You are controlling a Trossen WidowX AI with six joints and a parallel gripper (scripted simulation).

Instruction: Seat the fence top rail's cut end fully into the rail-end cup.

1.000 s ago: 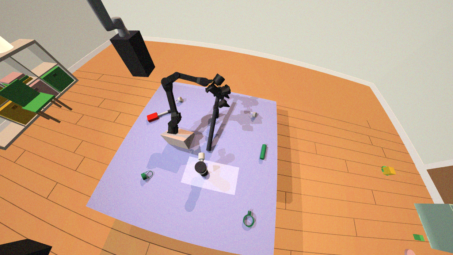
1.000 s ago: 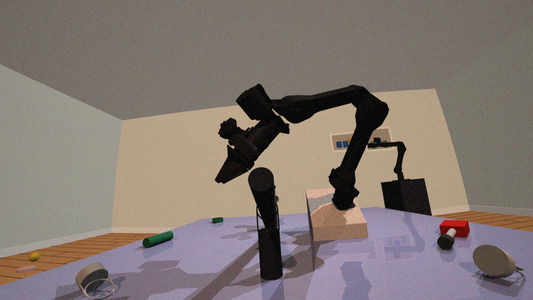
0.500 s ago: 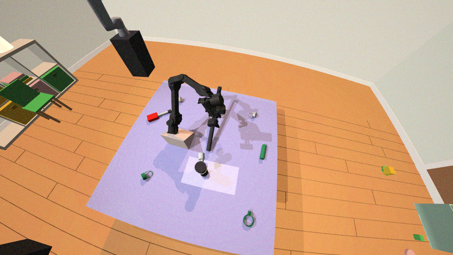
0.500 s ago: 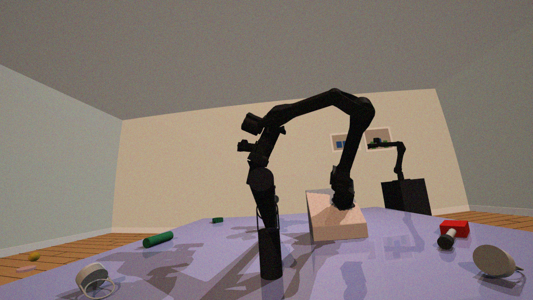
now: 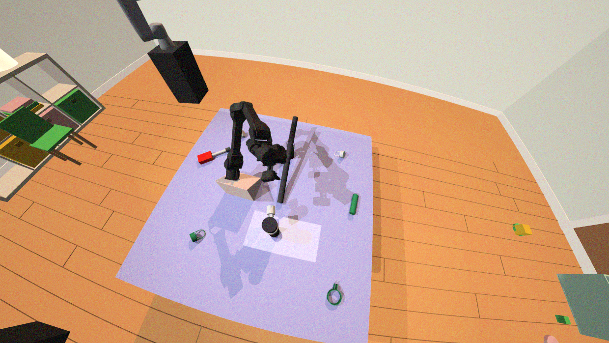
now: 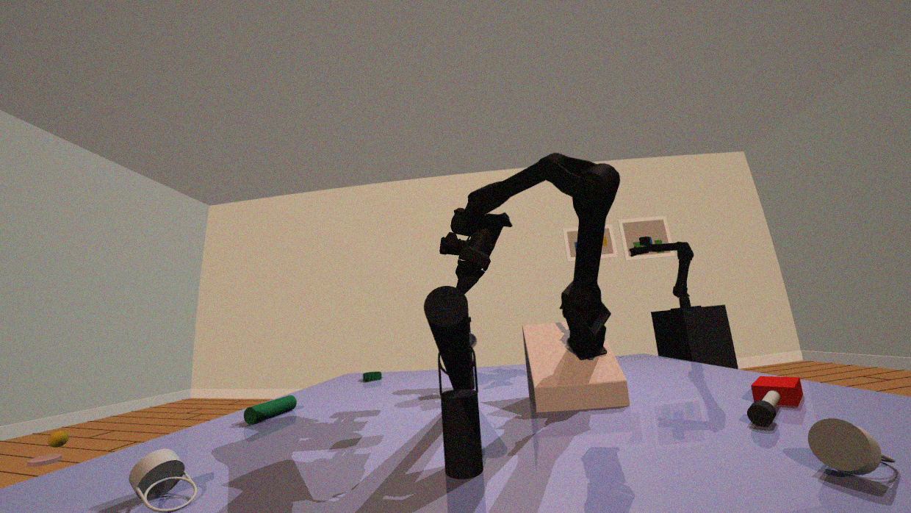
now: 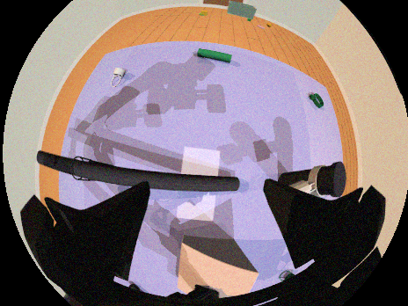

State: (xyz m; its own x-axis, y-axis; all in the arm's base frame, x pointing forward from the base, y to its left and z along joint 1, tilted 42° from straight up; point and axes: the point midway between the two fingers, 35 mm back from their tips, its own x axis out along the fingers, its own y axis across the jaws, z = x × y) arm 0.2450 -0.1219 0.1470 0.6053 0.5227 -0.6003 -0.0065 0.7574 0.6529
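Right now the rail-end cup is 180 mm to the right of my gripper tip, 100 mm below it and 30 mm behind it. From my gripper tip the other things lie so: green cylinder 440 mm ahead, 220 mm below, 50 mm to the right.
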